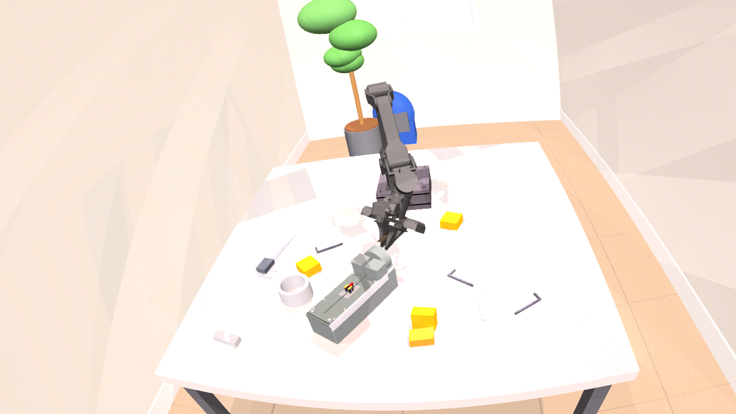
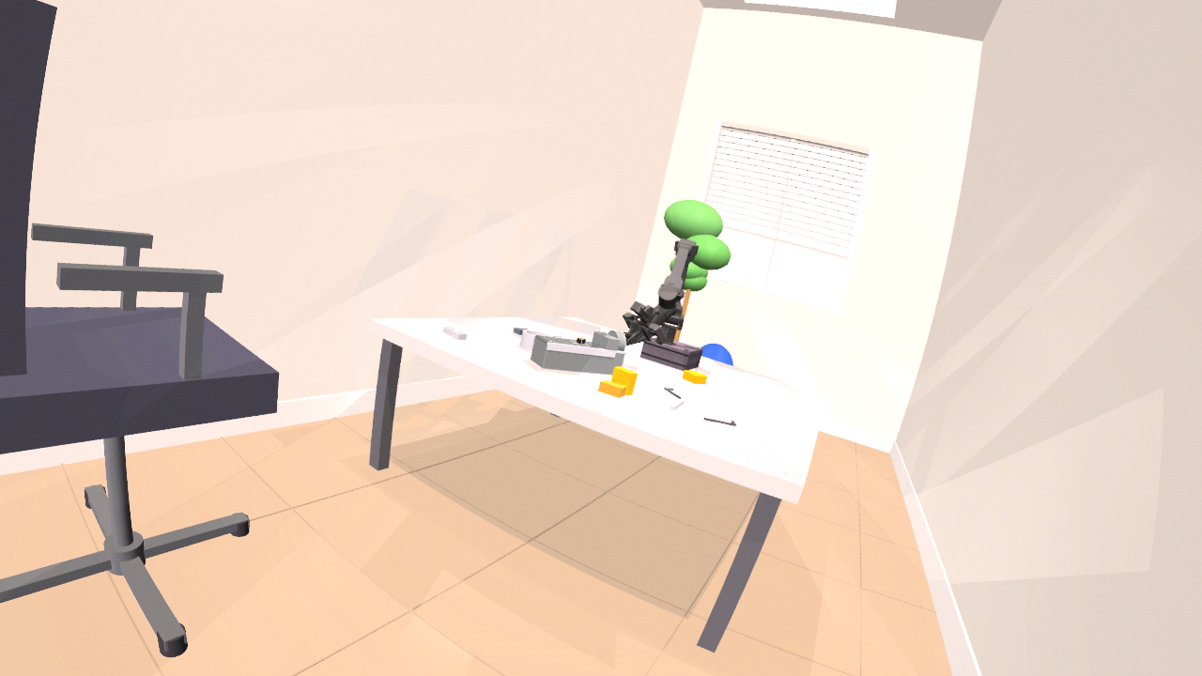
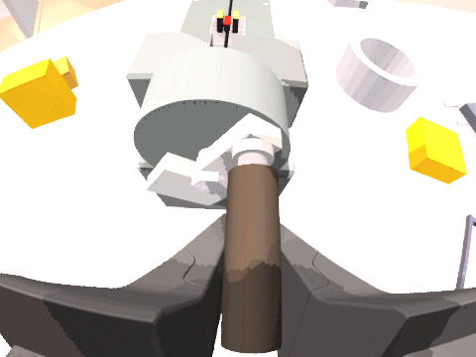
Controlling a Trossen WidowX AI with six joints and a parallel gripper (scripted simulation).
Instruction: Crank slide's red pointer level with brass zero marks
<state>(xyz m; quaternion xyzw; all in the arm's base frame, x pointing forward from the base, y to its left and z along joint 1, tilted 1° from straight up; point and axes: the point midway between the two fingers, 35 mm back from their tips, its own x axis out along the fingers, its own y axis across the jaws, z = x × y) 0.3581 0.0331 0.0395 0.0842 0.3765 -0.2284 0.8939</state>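
My gripper tip is 10 mm past the brown crank handle, 10 mm to the right of it and 30 mm below it. The rest, counted from my gripper tip: red pointer: 150 mm ahead, 60 mm to the right.
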